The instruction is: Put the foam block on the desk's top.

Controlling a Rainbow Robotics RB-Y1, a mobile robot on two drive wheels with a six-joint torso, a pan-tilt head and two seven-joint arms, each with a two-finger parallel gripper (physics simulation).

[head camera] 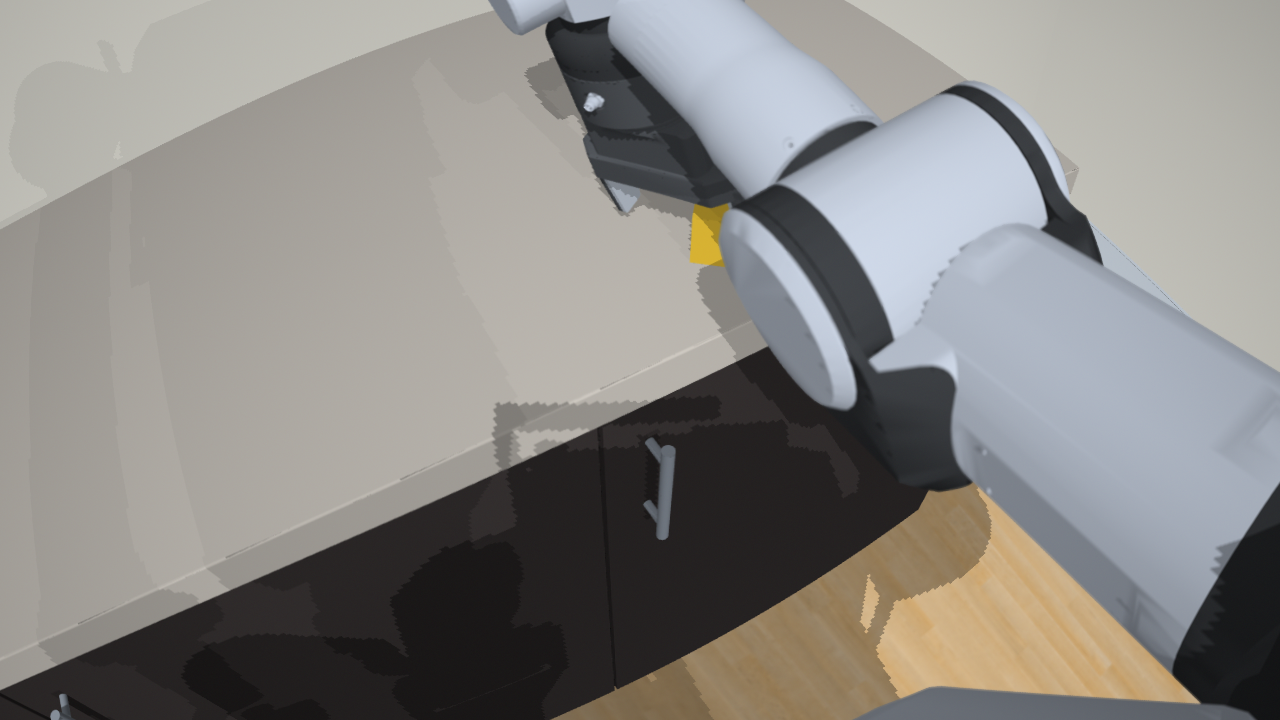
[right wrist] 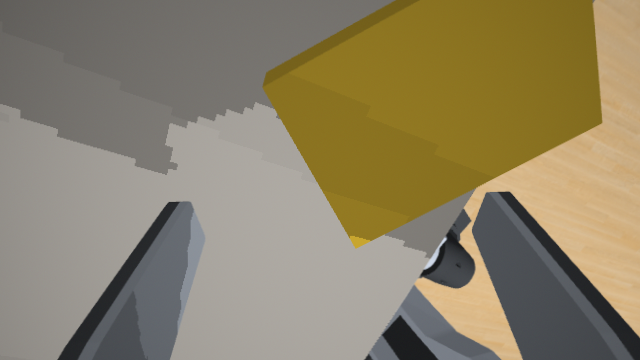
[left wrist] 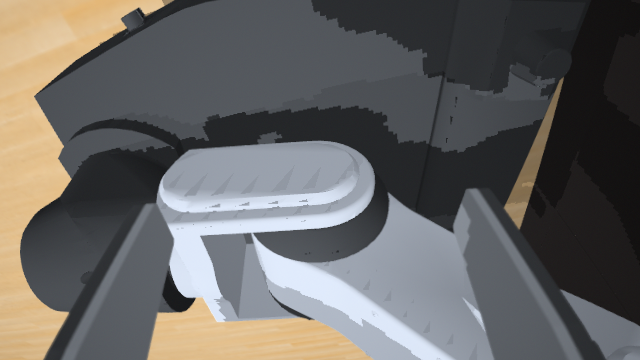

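Note:
The head camera gives me my right gripper (head camera: 691,220) and a yellow foam block (head camera: 706,222). In the right wrist view I find the block again (right wrist: 395,115), together with my right gripper (right wrist: 336,215). My left gripper (left wrist: 312,215) is there in the left wrist view, while the yellow foam block is out of frame in the left wrist view.

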